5 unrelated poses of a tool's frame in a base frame.
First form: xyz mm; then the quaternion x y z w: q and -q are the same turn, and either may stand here.
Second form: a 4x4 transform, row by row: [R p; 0 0 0 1], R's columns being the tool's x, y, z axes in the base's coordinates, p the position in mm. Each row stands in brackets. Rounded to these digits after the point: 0 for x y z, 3 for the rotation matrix.
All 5 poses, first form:
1: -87, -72, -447, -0.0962, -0.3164, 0.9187, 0.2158
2: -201, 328, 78, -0.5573, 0.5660, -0.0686, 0.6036
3: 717, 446, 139, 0.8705, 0.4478, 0.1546, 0.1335
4: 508, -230, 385, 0.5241, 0.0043, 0.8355, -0.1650
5: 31, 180, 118, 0.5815, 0.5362, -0.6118, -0.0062
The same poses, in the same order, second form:
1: [[-0.888, -0.336, -0.313, -87], [0.457, -0.707, -0.540, -72], [-0.040, -0.623, 0.781, -447], [0, 0, 0, 1]]
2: [[0.350, -0.548, 0.760, -201], [-0.714, 0.369, 0.595, 328], [-0.607, -0.750, -0.262, 78], [0, 0, 0, 1]]
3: [[0.551, 0.738, 0.389, 717], [0.821, -0.563, -0.094, 446], [0.150, 0.371, -0.917, 139], [0, 0, 0, 1]]
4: [[-0.396, 0.280, 0.874, 508], [-0.271, -0.946, 0.180, -230], [0.877, -0.166, 0.451, 385], [0, 0, 0, 1]]
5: [[-0.324, 0.616, -0.718, 31], [0.631, -0.425, -0.649, 180], [-0.705, -0.663, -0.251, 118], [0, 0, 0, 1]]
